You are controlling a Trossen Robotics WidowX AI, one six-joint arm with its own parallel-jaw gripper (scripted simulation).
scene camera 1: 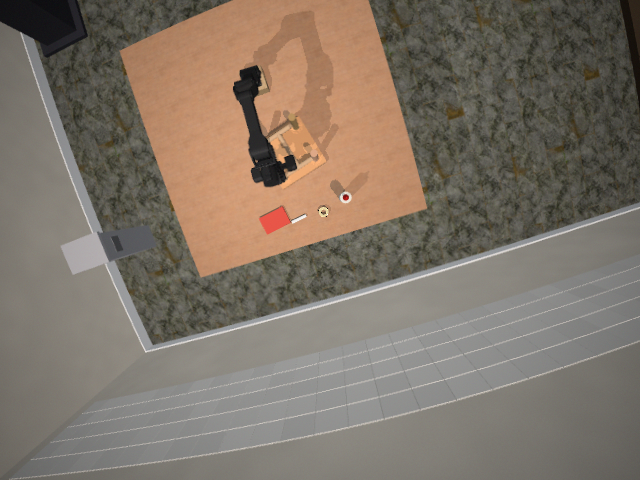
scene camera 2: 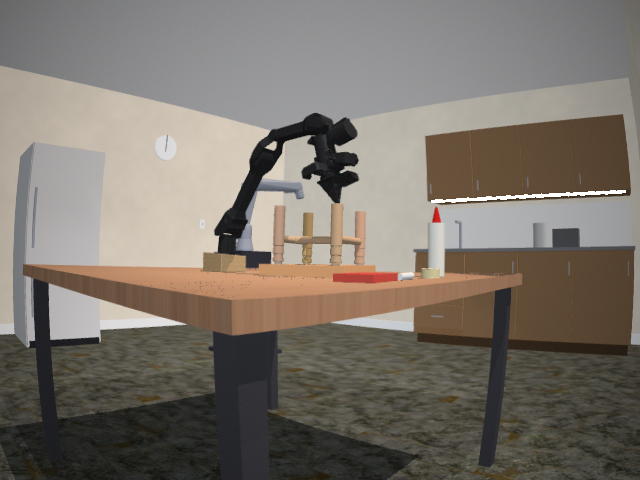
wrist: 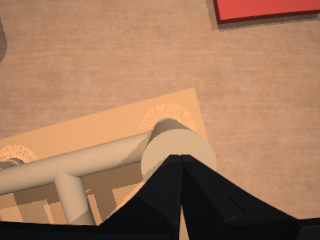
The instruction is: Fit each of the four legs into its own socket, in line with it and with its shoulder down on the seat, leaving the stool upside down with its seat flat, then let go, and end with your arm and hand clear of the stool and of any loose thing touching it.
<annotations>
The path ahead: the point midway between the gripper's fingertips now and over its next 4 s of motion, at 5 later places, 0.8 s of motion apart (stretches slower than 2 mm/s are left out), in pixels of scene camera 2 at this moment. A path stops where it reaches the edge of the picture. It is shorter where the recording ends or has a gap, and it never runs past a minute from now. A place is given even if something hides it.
The gripper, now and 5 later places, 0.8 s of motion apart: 337,203; 337,195; 291,189; 280,200; 280,205; 279,206
</annotations>
